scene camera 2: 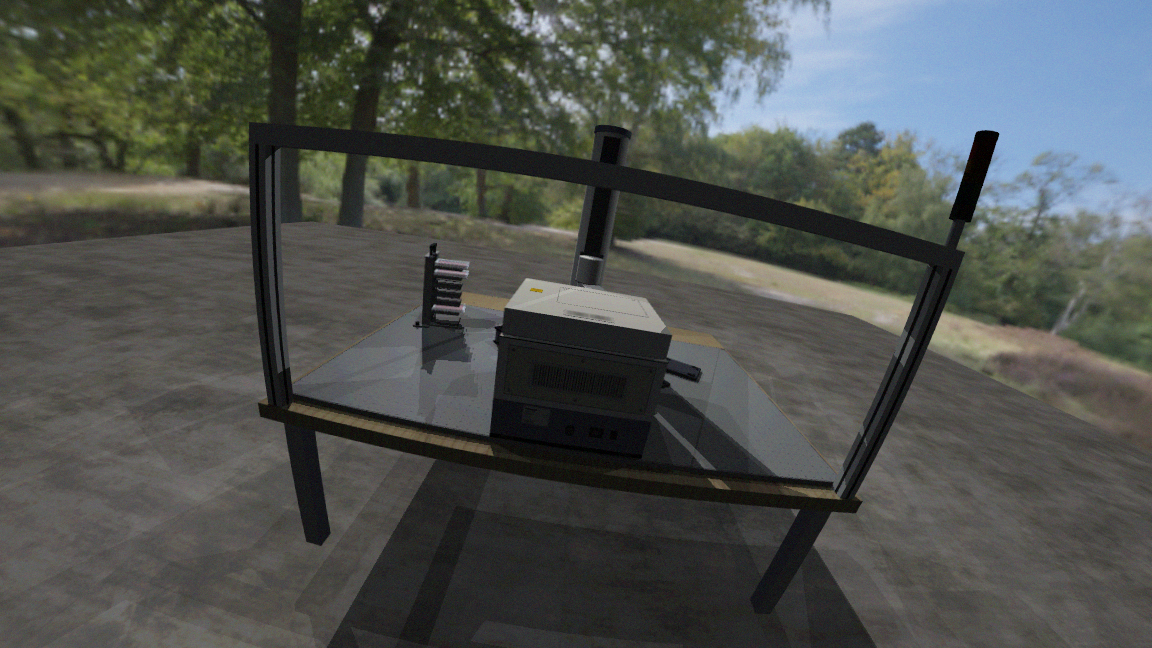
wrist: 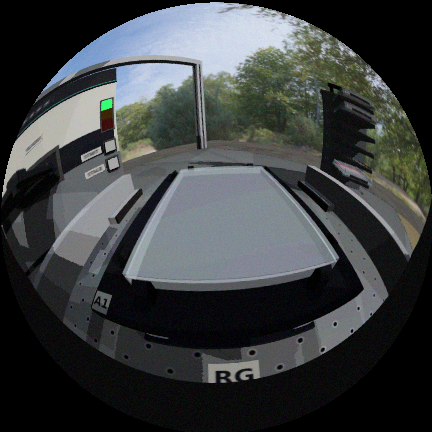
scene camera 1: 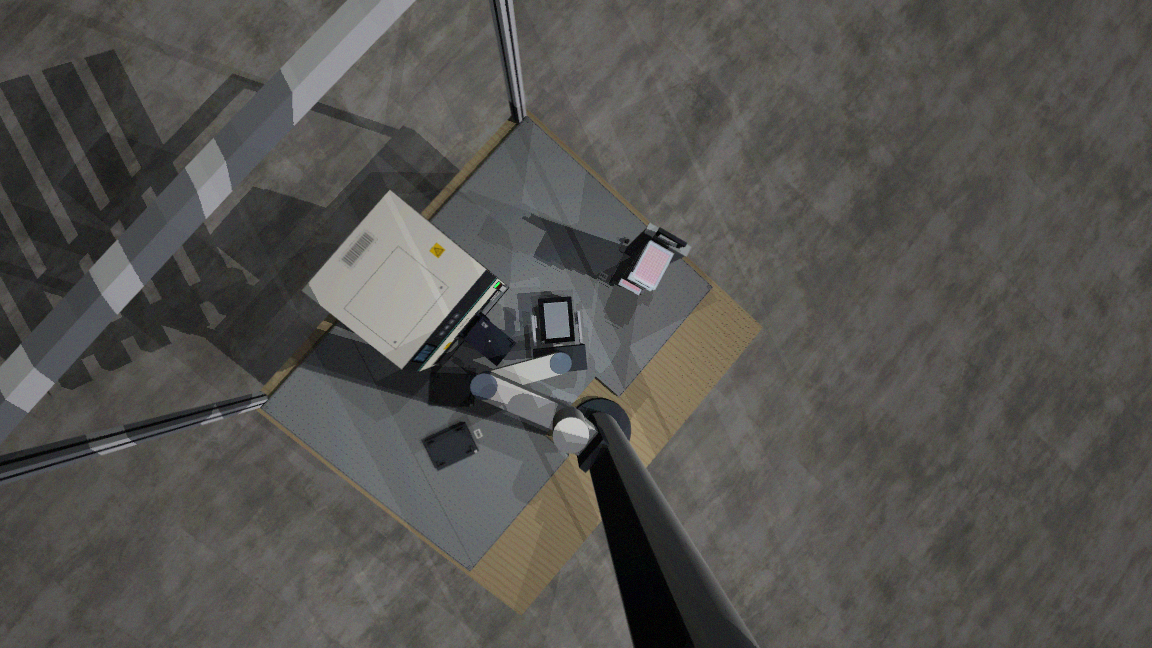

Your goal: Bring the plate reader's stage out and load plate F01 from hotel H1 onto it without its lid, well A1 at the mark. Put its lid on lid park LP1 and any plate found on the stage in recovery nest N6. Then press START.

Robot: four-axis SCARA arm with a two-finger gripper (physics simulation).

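Places are measured from the arm's base along level axes (x ahead, y left, z up), in metres.
Where they show: gripper, between the fingertips: (wrist: pixel 220 173) (scene camera 1: pixel 555 313).
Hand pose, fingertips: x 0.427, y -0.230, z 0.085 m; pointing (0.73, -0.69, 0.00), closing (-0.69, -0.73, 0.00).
Observation:
Things, the pixels of their top centre, and the offset from my fingertips. Level surfaces: height alone.
- black nest, centre of its top: (wrist: pixel 224 187) (scene camera 1: pixel 556 320) dx -0.018, dy +0.016, dz -0.002 m
- plate reader, centre of its top: (scene camera 2: pixel 587 301) (scene camera 1: pixel 396 280) dx +0.380, dy +0.222, dz +0.233 m
- START button, centre of its top: (wrist: pixel 108 140) dx +0.194, dy +0.057, dz +0.054 m
- STAGE button, centre of its top: (wrist: pixel 111 158) dx +0.194, dy +0.057, dz +0.022 m
- dark nest, centre of its top: (scene camera 2: pixel 678 365) (scene camera 1: pixel 450 447) dx -0.034, dy +0.629, dz -0.054 m
- grey table top, height of its surface: dz -0.072 m
- black block, centre of its top: (scene camera 1: pixel 450 390) dx +0.103, dy +0.467, dz -0.052 m
- frame post, centre of its top: (wrist: pixel 196 64) dx +0.597, dy -0.475, dz +0.495 m
A clear, shallow lid (scene camera 1: pixel 555 319) (wrist: pixel 230 230) lies flat on the black nest (wrist: pixel 240 312) labelled RG, which has an A1 mark at its near left corner. My gripper (scene camera 1: pixel 556 326) (wrist: pixel 220 173) is open, its fingers standing apart on both sides of the lid. The plate reader (scene camera 1: pixel 394 282) (scene camera 2: pixel 584 362) (wrist: pixel 65 112) shows a green light; its dark stage (scene camera 1: pixel 488 339) sticks out at the front with no plate seen on it. The START button (wrist: pixel 109 146) sits above the STAGE button (wrist: pixel 113 163). The hotel (scene camera 2: pixel 429 290) (wrist: pixel 330 130) holds pink plates (scene camera 1: pixel 654 265). Plate labels are unreadable.
A dark nest (scene camera 1: pixel 451 445) (scene camera 2: pixel 684 369) lies on the grey table top (scene camera 1: pixel 515 499), beyond the arm from the hotel. A black block (scene camera 1: pixel 447 389) stands by the arm's elbow. The arm's column (scene camera 2: pixel 600 209) and a frame post (scene camera 1: pixel 507 64) (wrist: pixel 200 105) rise at the table.

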